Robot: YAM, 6 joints.
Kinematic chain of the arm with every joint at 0, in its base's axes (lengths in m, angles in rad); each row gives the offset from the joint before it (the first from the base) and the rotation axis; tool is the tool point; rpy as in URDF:
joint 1: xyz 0 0 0.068 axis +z
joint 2: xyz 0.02 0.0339 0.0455 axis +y
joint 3: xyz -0.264 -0.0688 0 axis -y
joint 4: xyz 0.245 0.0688 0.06 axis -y
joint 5: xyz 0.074 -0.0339 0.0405 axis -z
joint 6: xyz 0.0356 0 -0.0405 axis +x
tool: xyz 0 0 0 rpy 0 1.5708 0
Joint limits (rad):
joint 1: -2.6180..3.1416
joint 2: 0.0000..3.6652
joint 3: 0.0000..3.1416
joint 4: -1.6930..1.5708
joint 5: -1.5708..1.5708
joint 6: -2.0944..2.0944
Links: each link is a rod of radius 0.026 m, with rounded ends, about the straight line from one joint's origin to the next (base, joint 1, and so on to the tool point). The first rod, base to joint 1, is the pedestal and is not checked.
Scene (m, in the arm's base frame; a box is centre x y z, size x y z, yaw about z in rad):
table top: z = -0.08
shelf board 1: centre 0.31 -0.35 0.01 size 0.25 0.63 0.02 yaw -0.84
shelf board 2: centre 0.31 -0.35 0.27 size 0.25 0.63 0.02 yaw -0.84
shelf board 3: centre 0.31 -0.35 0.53 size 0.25 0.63 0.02 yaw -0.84
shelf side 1: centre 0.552 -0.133 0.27 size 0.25 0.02 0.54 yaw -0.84
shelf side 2: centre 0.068 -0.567 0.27 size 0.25 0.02 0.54 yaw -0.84
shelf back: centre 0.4 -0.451 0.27 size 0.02 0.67 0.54 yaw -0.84
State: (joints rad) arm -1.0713 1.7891 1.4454 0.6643 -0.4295 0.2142
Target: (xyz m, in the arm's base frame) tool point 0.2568 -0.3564 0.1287
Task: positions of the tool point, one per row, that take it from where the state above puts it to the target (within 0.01 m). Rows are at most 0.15 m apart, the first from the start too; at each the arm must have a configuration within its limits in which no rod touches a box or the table.
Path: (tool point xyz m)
1: 0.1728 -0.3277 0.3919
2: 0.1324 -0.2820 0.3918
3: 0.0987 -0.2359 0.3787
4: 0.1229 -0.2486 0.2470
5: 0.1233 -0.2075 0.1287
6: 0.1646 -0.2627 0.1412
7: 0.2097 -0.3132 0.1410
8: 0.2568 -0.3564 0.1287

